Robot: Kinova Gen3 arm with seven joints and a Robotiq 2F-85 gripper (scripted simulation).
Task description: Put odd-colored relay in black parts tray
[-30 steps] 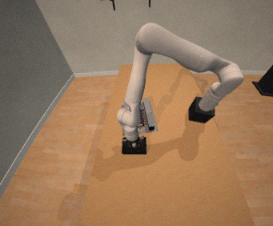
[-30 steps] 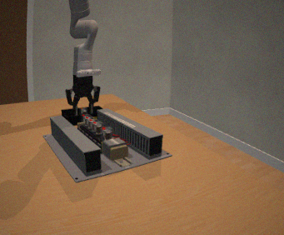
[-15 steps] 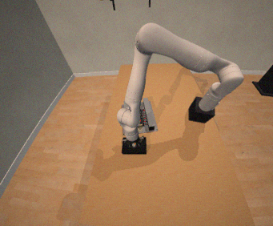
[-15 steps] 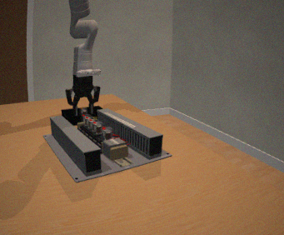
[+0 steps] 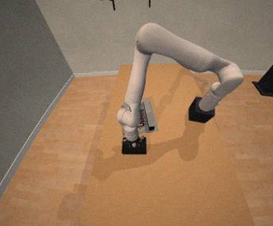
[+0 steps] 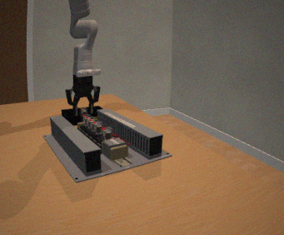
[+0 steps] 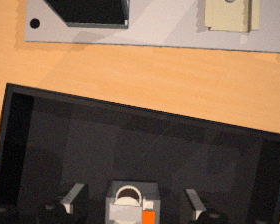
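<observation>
The relay is 10 mm below my hand. From my hand the other things lie so: black parts tray (20 mm below).
</observation>
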